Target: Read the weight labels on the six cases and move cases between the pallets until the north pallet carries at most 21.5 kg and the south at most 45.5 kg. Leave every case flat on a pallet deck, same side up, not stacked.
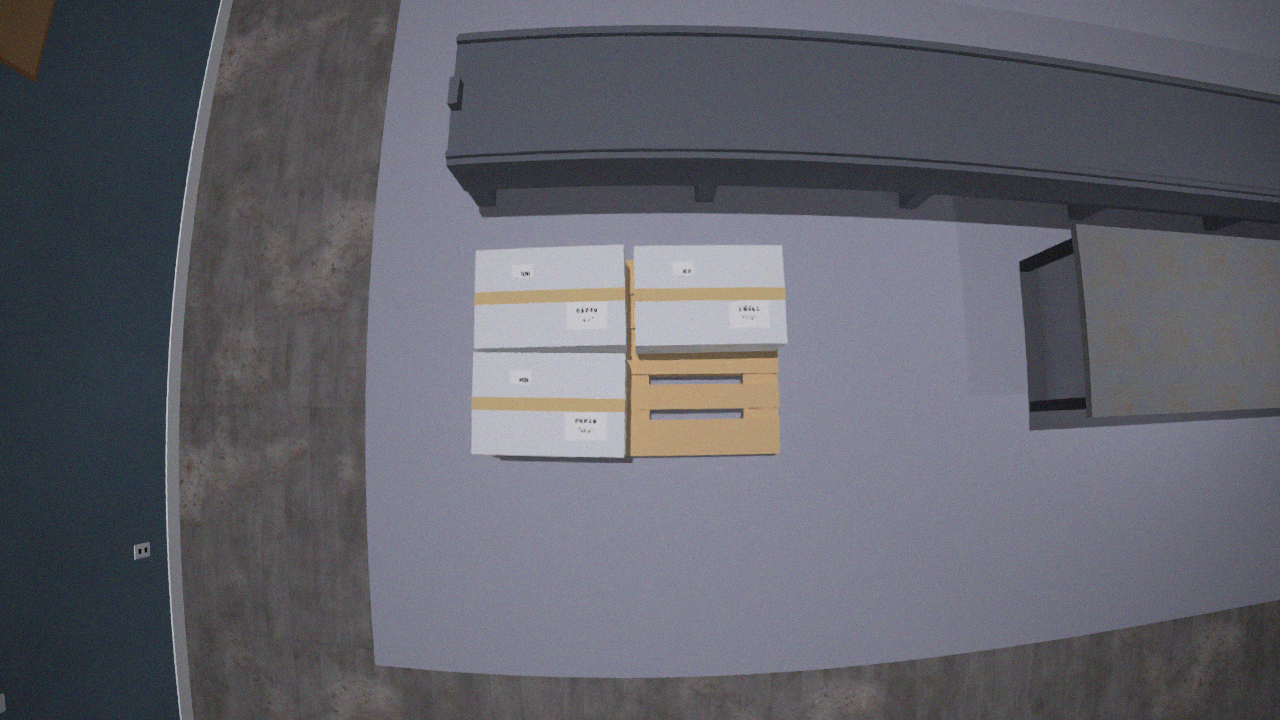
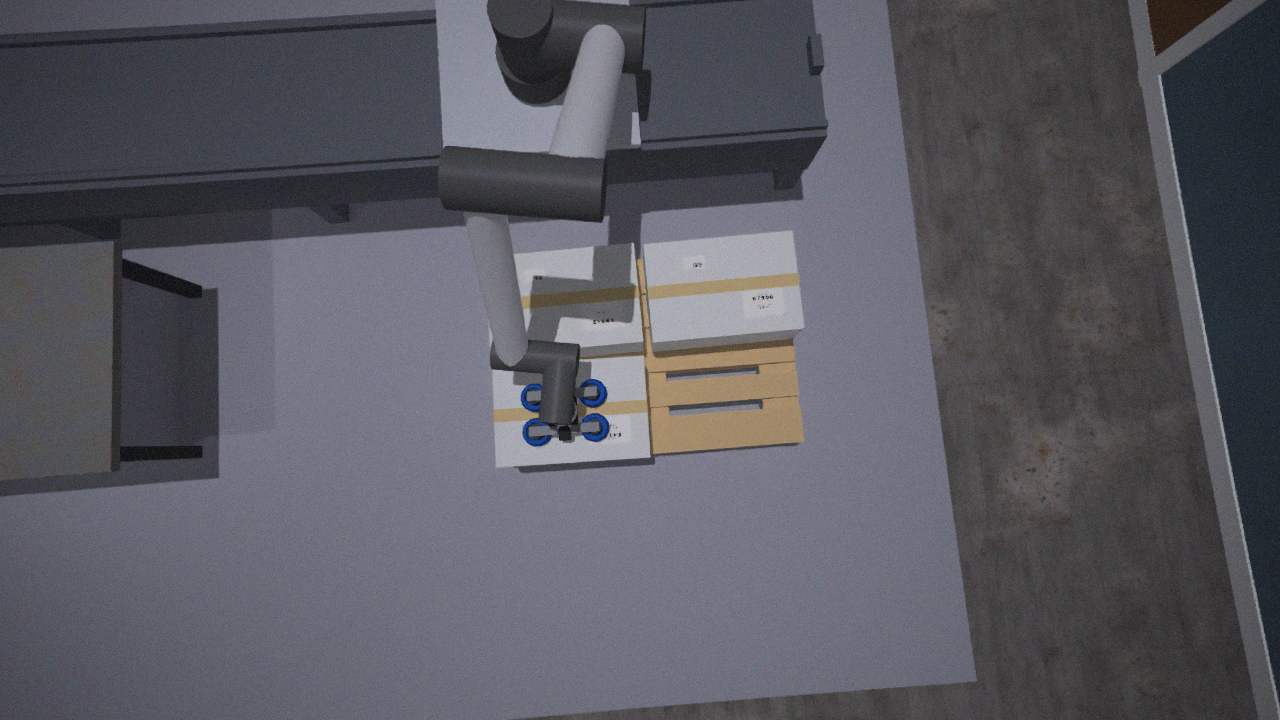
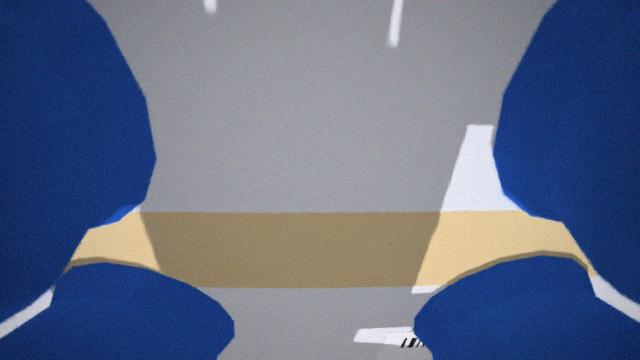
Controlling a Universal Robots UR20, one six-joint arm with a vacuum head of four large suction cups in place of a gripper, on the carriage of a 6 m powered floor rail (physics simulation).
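Where they show: hand, its tool point: (image 3: 324, 236); arm's base, origin of its link: (image 2: 537, 71).
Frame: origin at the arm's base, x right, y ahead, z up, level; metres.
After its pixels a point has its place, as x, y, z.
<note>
My vacuum head (image 2: 564, 413) @(0.000, 1.222, -0.189) (image 3: 320, 240) @(0.000, 1.222, -0.189), with four blue cups, is open and holds nothing. It is low over the front-left white case (image 2: 513, 452) @(0.199, 1.349, -0.183) (image 3: 295, 250) @(-0.013, 1.219, -0.184) of the south pallet (image 2: 729, 430) @(-0.624, 1.331, -0.427); whether the cups touch it I cannot tell. That case lies flat, its tape between the cups and its label partly hidden. White cases also lie at rear left (image 2: 580, 334) @(-0.076, 0.939, -0.160) and rear right (image 2: 716, 313) @(-0.582, 0.900, -0.164). The north pallet (image 1: 707, 436) @(4.870, 1.325, -0.425) bears cases at rear left (image 1: 548, 268) @(5.474, 0.698, -0.148), rear right (image 1: 707, 317) @(4.890, 0.886, -0.159) and front left (image 1: 547, 434) @(5.474, 1.308, -0.143). All lie unstacked. The weight figures are too small to read.
The front-right place shows bare deck on both pallets. The grey floor rail (image 1: 716, 98) (image 2: 725, 80) runs behind them. A table (image 1: 1181, 322) @(2.779, 0.909, -0.040) (image 2: 53, 358) @(1.714, 0.901, -0.040) stands between the pallets. The arm's forearm (image 2: 497, 277) @(0.086, 0.876, 0.509) hangs over the south pallet's rear-left case.
</note>
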